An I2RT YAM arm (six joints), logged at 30 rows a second.
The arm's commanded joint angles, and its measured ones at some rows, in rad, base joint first. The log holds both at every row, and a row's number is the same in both.
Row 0, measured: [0.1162, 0.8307, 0.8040, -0.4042, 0.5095, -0.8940]
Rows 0 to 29, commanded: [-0.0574, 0.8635, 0.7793, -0.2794, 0.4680, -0.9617]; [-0.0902, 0.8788, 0.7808, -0.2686, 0.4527, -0.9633]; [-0.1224, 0.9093, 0.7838, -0.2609, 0.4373, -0.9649]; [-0.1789, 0.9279, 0.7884, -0.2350, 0.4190, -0.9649]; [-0.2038, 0.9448, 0.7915, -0.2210, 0.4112, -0.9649]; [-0.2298, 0.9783, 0.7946, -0.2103, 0.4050, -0.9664]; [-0.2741, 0.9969, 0.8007, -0.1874, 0.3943, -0.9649]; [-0.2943, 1.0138, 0.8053, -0.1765, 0.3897, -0.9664]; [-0.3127, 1.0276, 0.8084, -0.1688, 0.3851, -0.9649]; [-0.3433, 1.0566, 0.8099, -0.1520, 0.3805, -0.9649]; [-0.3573, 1.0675, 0.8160, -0.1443, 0.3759, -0.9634]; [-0.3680, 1.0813, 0.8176, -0.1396, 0.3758, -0.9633]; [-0.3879, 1.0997, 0.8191, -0.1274, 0.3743, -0.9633]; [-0.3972, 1.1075, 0.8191, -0.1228, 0.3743, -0.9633]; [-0.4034, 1.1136, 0.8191, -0.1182, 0.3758, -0.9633]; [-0.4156, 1.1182, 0.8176, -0.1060, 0.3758, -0.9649]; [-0.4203, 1.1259, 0.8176, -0.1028, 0.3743, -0.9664]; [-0.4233, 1.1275, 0.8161, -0.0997, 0.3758, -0.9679]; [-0.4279, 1.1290, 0.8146, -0.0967, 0.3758, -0.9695]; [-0.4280, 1.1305, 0.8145, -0.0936, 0.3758, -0.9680]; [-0.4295, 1.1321, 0.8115, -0.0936, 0.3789, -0.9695]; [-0.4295, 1.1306, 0.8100, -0.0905, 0.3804, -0.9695]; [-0.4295, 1.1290, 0.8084, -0.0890, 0.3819, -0.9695]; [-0.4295, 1.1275, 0.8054, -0.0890, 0.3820, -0.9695]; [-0.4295, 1.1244, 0.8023, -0.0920, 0.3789, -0.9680]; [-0.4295, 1.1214, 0.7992, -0.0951, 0.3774, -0.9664]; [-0.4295, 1.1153, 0.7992, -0.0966, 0.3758, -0.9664]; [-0.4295, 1.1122, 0.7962, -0.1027, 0.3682, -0.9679]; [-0.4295, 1.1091, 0.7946, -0.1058, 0.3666, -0.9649]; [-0.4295, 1.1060, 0.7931, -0.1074, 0.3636, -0.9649]
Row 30, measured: [-0.4164, 1.1378, 0.7914, -0.1040, 0.3557, -0.9741]
